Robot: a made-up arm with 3 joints. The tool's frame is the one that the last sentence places. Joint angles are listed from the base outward.
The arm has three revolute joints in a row. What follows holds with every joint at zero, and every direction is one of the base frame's. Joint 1 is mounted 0.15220 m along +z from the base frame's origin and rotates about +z. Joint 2 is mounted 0.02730 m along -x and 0.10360 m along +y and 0.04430 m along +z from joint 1 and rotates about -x. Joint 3 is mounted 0.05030 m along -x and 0.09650 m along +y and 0.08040 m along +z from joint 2 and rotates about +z. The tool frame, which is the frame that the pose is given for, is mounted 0.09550 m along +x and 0.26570 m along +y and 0.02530 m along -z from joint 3; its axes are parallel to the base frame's.
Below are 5 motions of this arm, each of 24 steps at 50 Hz.
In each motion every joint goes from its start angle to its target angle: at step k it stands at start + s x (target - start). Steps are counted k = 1, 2, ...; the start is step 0. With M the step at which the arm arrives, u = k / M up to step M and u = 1 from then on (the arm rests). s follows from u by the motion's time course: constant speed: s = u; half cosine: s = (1 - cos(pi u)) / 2; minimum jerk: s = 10 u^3 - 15 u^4 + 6 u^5.
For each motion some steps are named. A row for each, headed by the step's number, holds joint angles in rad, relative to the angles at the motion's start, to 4 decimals.
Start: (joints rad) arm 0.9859 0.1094 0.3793
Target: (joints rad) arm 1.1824 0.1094 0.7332
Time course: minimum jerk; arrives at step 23
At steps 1, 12, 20, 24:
1: 0.0002 0.0000 0.0003
12: 0.1062 0.0000 0.1914
20: 0.1929 0.0000 0.3475
24: 0.1965 0.0000 0.3539

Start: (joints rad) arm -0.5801 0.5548 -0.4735
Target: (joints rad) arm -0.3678 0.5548 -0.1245
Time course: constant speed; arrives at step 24
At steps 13, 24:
13: 0.1150 0.0000 0.1890
24: 0.2123 0.0000 0.3490

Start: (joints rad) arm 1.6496 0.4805 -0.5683
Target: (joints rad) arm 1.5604 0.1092 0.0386
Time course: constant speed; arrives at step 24
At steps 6, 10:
6: -0.0223 -0.0928 0.1517
10: -0.0372 -0.1547 0.2529

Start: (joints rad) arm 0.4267 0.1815 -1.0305
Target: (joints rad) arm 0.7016 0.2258 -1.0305
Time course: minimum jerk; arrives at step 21
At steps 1, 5, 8, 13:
1: 0.0003 0.0000 0.0000
5: 0.0251 0.0040 0.0000
8: 0.0784 0.0126 0.0000
13: 0.1965 0.0317 0.0000

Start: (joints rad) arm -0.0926 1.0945 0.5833
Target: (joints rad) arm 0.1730 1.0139 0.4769
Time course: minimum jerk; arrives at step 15
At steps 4, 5, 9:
4: 0.0324 -0.0098 -0.0130
5: 0.0557 -0.0169 -0.0223
9: 0.1813 -0.0550 -0.0726

